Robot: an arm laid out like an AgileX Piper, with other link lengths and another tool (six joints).
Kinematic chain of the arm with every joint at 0, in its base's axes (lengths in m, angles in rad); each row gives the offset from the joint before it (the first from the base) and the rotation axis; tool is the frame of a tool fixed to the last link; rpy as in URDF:
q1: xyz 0 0 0.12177 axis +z
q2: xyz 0 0 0 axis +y
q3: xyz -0.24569 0 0.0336 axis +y
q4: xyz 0.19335 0 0.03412 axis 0.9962 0 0.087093
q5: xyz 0 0 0 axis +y
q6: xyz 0.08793 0 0.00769 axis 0.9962 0 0.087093
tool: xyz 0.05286 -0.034 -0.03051 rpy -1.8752 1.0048 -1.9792
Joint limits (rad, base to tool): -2.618..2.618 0..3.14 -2.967..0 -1.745..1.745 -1.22..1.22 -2.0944..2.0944
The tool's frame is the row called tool.
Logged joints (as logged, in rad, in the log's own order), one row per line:
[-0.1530, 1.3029, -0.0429, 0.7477, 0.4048, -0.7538]
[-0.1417, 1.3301, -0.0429, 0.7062, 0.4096, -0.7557]
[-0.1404, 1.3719, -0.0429, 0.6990, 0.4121, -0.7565]
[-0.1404, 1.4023, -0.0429, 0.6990, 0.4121, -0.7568]
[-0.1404, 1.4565, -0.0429, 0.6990, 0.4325, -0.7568]
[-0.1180, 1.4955, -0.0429, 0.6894, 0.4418, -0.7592]
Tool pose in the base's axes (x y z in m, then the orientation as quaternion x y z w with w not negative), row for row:
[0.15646, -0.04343, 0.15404, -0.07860, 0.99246, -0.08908, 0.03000]
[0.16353, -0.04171, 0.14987, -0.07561, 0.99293, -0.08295, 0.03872]
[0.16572, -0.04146, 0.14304, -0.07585, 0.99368, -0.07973, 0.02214]
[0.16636, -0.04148, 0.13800, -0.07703, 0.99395, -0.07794, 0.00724]
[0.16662, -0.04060, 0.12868, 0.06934, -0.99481, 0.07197, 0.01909]
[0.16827, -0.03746, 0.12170, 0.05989, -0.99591, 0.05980, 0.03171]
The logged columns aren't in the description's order. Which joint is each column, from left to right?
Columns, left to right: q4, q2, q1, q5, q6, q3.
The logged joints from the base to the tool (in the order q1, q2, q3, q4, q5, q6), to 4 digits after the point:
[-0.0429, 1.3029, -0.7538, -0.1530, 0.7477, 0.4048]
[-0.0429, 1.3301, -0.7557, -0.1417, 0.7062, 0.4096]
[-0.0429, 1.3719, -0.7565, -0.1404, 0.6990, 0.4121]
[-0.0429, 1.4023, -0.7568, -0.1404, 0.6990, 0.4121]
[-0.0429, 1.4565, -0.7568, -0.1404, 0.6990, 0.4325]
[-0.0429, 1.4955, -0.7592, -0.1180, 0.6894, 0.4418]

